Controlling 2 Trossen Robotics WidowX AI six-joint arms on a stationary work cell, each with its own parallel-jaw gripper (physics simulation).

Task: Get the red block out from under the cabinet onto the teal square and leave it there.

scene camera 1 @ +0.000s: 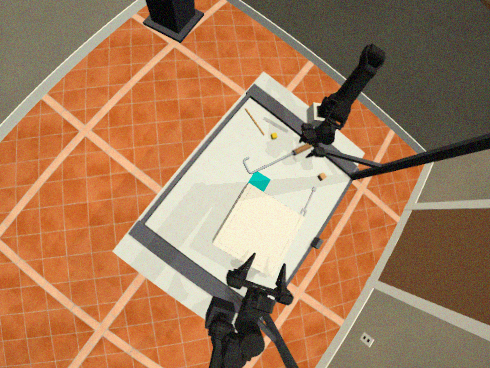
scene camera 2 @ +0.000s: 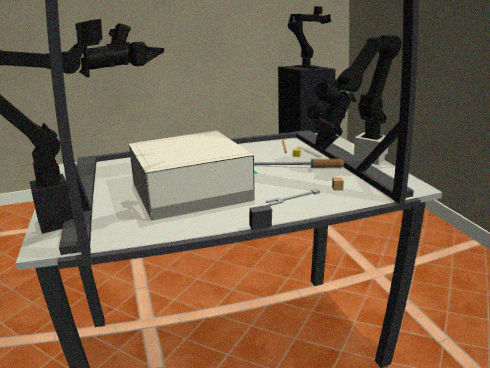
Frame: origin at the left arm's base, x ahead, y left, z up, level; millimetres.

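Seen in the pictures: left gripper, between the fingertips: point(scene camera 1: 270, 258) point(scene camera 2: 158, 49); right gripper, between the fingertips: point(scene camera 1: 302, 150) point(scene camera 2: 318, 150); left arm's base, origin of its link: point(scene camera 1: 220, 320) point(scene camera 2: 48, 182); right arm's base, origin of its link: point(scene camera 1: 322, 112) point(scene camera 2: 372, 136).
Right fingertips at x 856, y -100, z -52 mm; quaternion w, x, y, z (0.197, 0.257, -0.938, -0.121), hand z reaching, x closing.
Offsets run from my right fingertips to a thing's top centre. "spot": to the spot under its first point.
The cream cabinet @[444 mm back, 79 mm left, 68 mm up] point(scene camera 1: 260, 227) point(scene camera 2: 192, 187) stands on the table. The teal square @[spot: 221 mm back, 139 mm left, 66 mm down] point(scene camera 1: 259, 181) point(scene camera 2: 255, 172) lies flat beside it, mostly hidden behind it in scene camera 2. The red block does not show in either view. A hooked metal rod point(scene camera 1: 272, 164) point(scene camera 2: 282, 163) with a wooden handle lies on the table, its hook near the teal square. My right gripper point(scene camera 1: 306, 146) point(scene camera 2: 320, 139) is open and empty, low near the handle; its fingers are partly hard to make out. My left gripper point(scene camera 1: 269, 260) point(scene camera 2: 161, 50) is open and empty, high above the cabinet's near end in scene camera 1.
A yellow cube @[31 mm ahead, 155 mm left, 42 mm down] point(scene camera 1: 274, 135) point(scene camera 2: 296, 152) and a thin wooden stick @[68 mm ahead, 276 mm left, 60 mm down] point(scene camera 1: 255, 122) point(scene camera 2: 284, 146) lie beyond the rod. A tan block @[68 mm back, 164 mm right, 37 mm down] point(scene camera 1: 322, 176) point(scene camera 2: 338, 183) and a small forked tool @[221 mm back, 141 mm right, 59 mm down] point(scene camera 1: 308, 201) point(scene camera 2: 295, 196) lie near the table edge with the dark box @[spot: 409 mm back, 229 mm right, 16 mm down] point(scene camera 1: 316, 243) point(scene camera 2: 260, 217).
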